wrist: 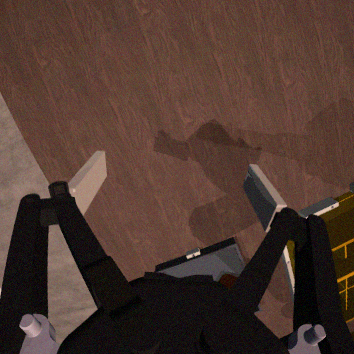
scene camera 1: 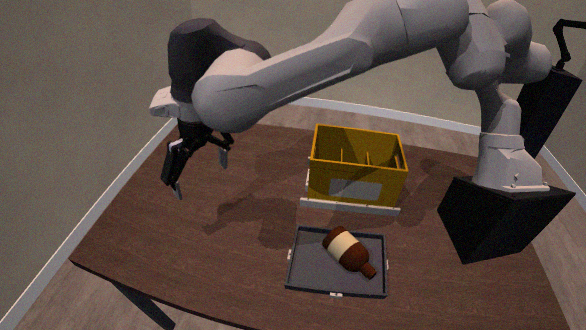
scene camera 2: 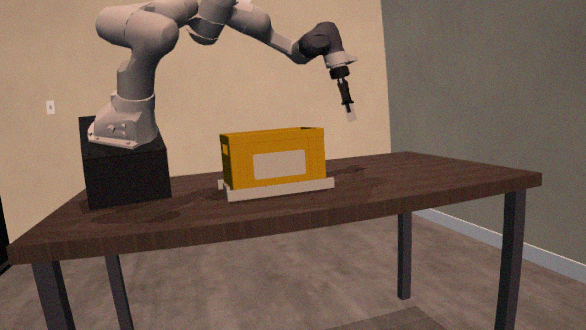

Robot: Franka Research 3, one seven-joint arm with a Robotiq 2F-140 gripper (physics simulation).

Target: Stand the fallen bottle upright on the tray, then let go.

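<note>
A brown bottle with a cream label (scene camera 1: 344, 246) lies on its side on the dark grey tray (scene camera 1: 305, 280), its neck pointing to the lower right in the first scene view. In the wrist view a small brown part of the bottle (wrist: 228, 280) shows on the tray (wrist: 200, 268), partly hidden by the gripper's body. The second scene view does not show the bottle or the tray. My gripper (scene camera 1: 201, 175) (scene camera 2: 351, 112) (wrist: 176, 169) is open and empty, high above the table, well to the left of the tray in the first scene view.
A yellow crate with dividers (scene camera 1: 357, 182) (scene camera 2: 278, 162) (wrist: 330, 260) stands behind the tray in the first scene view, with white rails (scene camera 1: 350, 206) (scene camera 2: 280, 189) along its base. The black block (scene camera 1: 500, 220) (scene camera 2: 127, 175) under the arm's base stands right of it.
</note>
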